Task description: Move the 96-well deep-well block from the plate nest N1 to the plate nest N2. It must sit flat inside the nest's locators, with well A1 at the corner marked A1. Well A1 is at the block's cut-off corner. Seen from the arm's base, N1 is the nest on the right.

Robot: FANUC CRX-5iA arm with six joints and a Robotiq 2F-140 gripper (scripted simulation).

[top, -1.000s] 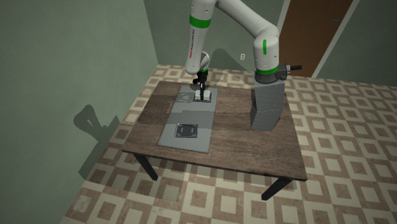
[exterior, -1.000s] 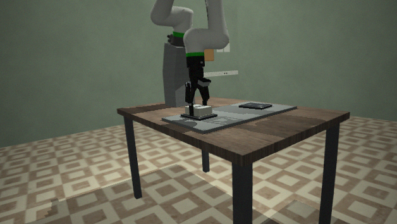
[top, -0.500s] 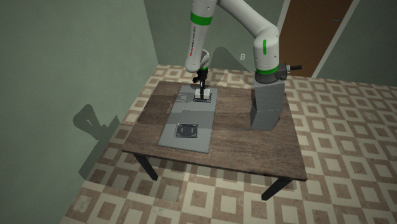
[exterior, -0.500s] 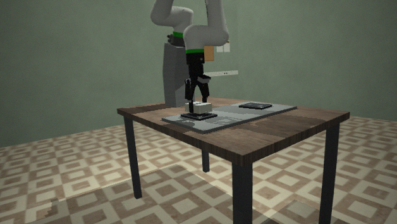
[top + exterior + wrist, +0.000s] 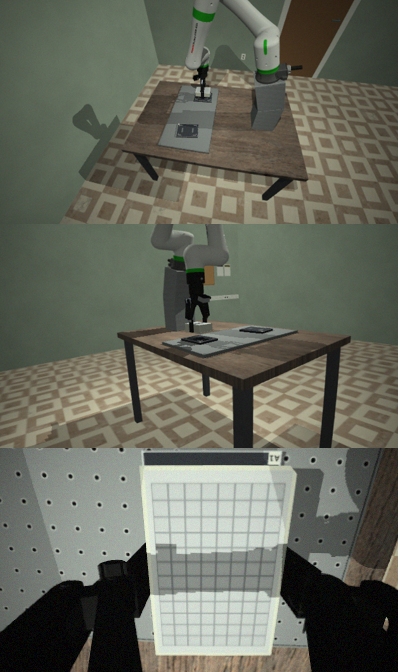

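The plate nest lies 30 mm ahead of my hand, 390 mm to the left of it and 70 mm below it. Round my hand: white 96-well deep-well block 10 mm below.
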